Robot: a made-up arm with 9 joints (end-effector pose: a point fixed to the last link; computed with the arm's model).
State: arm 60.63 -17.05 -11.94 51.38 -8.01 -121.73 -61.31 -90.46 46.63
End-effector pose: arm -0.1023 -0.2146 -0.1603 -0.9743 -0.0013 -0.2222 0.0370
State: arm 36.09 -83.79 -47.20 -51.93 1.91 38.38 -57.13 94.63 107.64
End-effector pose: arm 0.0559 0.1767 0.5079 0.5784 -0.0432 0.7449 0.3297
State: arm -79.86 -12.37 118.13 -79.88 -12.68 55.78 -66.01 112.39 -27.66
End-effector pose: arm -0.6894 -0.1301 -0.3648 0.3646 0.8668 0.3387 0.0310
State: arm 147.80 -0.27 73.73 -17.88 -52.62 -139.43 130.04 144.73 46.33
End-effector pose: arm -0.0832 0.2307 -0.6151 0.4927 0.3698 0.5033 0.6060
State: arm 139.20 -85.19 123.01 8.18 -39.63 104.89 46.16 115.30 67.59
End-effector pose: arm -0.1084 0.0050 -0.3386 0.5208 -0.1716 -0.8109 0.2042
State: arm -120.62 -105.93 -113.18 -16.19 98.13 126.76 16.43 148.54 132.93
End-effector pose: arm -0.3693 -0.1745 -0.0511 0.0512 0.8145 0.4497 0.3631
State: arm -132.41 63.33 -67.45 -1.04 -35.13 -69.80 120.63 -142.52 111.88
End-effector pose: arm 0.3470 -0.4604 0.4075 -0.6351 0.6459 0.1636 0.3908
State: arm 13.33 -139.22 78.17 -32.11 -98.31 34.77 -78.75 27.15 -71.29
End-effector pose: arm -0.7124 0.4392 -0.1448 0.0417 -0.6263 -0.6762 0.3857
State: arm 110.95 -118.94 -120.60 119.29 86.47 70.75 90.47 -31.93 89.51
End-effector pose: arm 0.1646 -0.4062 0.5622 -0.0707 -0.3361 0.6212 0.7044
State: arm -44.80 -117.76 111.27 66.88 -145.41 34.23 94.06 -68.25 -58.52
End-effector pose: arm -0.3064 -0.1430 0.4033 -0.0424 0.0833 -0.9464 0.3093
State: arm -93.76 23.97 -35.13 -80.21 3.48 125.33 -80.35 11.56 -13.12
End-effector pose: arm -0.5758 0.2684 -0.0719 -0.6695 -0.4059 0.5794 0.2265
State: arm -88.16 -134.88 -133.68 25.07 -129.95 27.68 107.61 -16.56 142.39
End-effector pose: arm -0.3375 -0.7407 0.0288 0.0952 -0.9425 0.1640 0.2750
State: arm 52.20 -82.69 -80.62 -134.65 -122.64 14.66 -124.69 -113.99 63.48
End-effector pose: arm -0.2665 -0.1658 -0.0182 0.4484 0.4213 0.7547 0.2279
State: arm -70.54 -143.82 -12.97 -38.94 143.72 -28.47 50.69 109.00 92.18
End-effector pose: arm -0.3680 -0.5305 0.5748 -0.4732 0.5021 -0.5934 0.4145
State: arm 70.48 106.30 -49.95 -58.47 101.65 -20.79 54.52 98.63 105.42
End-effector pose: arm -0.5963 0.2352 -0.1950 0.2005 0.3610 -0.8942 0.1729
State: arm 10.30 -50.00 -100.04 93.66 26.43 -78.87 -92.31 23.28 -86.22
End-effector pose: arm -0.7101 -0.0180 -0.0759 -0.0810 -0.6924 -0.2699 0.6643
